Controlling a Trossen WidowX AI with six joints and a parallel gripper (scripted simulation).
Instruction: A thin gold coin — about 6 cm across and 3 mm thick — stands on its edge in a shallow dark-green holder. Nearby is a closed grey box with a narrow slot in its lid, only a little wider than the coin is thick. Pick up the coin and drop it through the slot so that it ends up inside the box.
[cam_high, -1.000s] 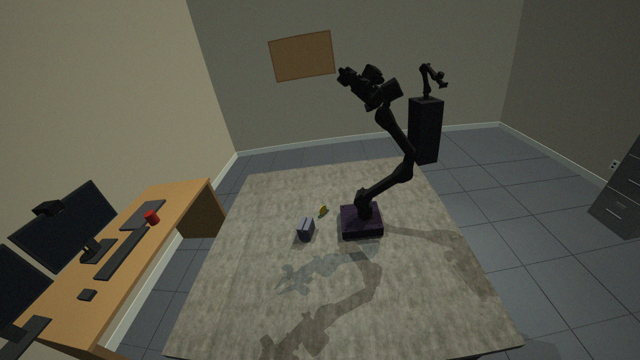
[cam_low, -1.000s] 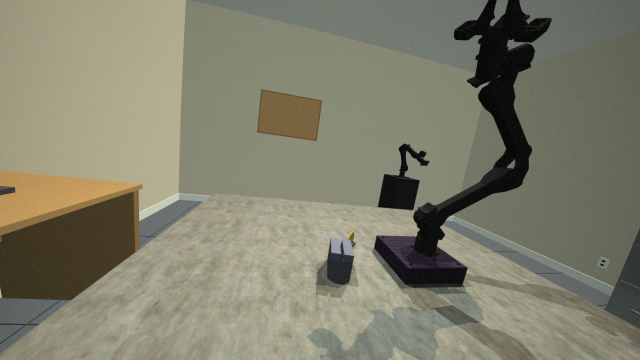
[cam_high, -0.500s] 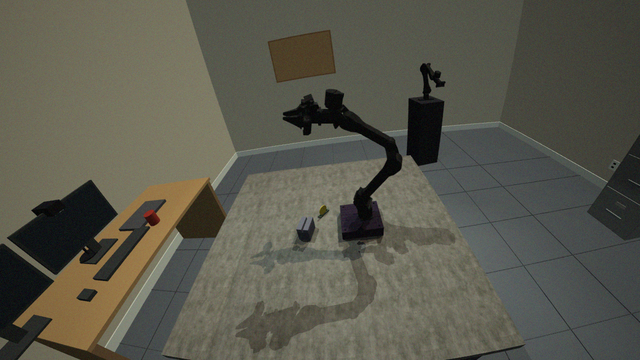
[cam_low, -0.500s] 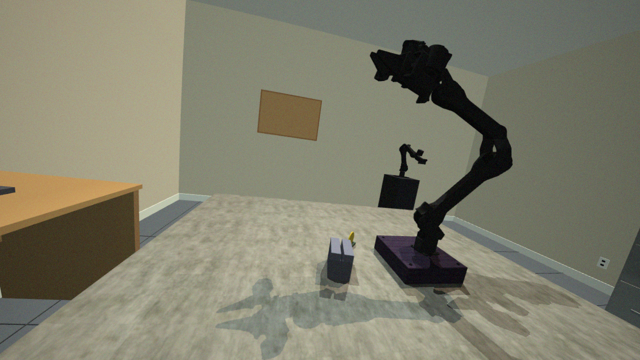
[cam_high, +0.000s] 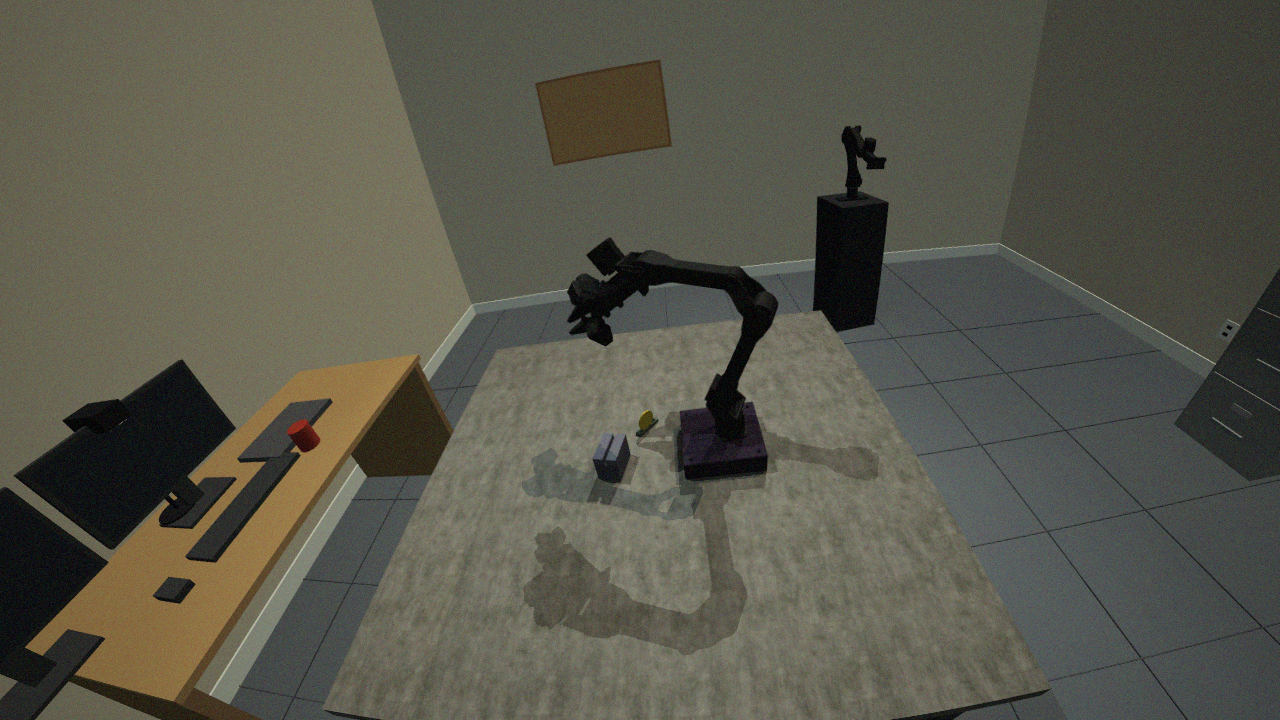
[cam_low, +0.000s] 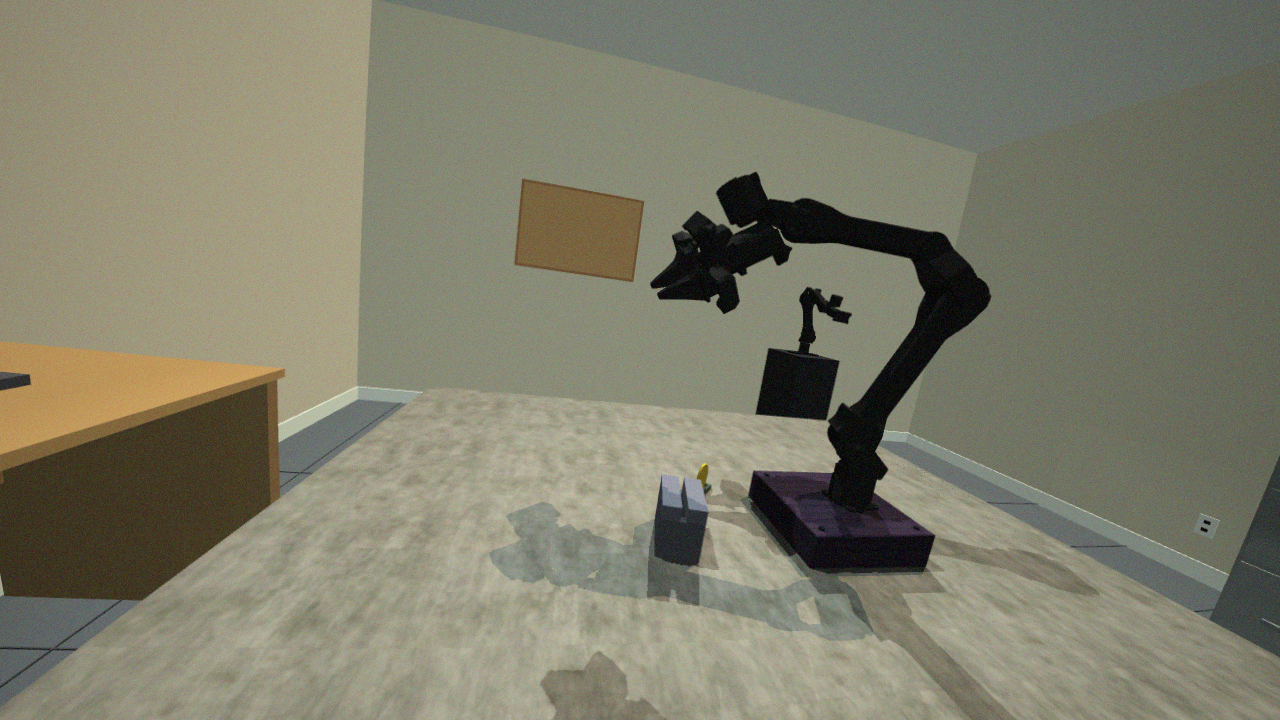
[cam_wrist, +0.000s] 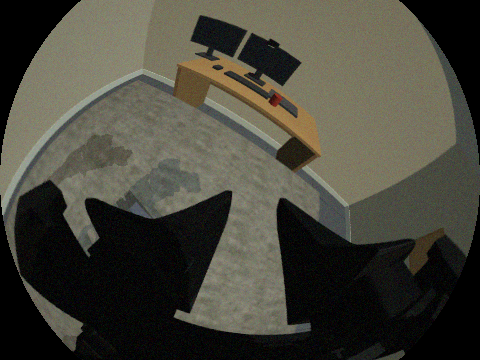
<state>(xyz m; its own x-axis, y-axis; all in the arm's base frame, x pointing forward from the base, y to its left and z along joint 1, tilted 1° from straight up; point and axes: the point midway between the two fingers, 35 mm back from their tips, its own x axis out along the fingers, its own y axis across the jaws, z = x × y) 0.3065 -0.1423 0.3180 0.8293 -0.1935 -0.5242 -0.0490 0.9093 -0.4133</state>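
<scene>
The gold coin is 32 cm below my gripper tip, 14 cm behind it and 1 cm to the left of it.
</scene>
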